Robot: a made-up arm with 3 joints.
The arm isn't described. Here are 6 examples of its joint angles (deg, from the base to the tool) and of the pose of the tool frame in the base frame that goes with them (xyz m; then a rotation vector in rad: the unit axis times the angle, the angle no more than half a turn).
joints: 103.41 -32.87 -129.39
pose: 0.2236 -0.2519 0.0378 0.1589 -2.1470 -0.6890
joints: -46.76 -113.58 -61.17
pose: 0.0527 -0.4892 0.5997 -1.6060 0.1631 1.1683
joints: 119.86 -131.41 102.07
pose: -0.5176 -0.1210 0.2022 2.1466 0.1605 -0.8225
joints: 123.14 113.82 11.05
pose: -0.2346 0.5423 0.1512 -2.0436 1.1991 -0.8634
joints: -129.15 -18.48 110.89
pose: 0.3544 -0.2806 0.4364 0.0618 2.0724 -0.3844
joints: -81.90 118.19 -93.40
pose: -0.3160 0.1955 0.2287 2.0634 0.1239 -0.0847
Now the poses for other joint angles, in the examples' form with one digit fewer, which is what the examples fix.
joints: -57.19 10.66 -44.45
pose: -0.456 -0.153 -0.208 0.145 -0.222 -0.118
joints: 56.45 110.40 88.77
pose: -0.421 0.166 -0.064 -1.856 -0.376 -0.581
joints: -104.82 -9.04 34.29
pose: 0.453 -0.348 -0.251 -0.118 -2.422 0.167
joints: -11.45 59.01 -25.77
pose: -0.439 0.356 0.149 0.329 0.227 -0.978
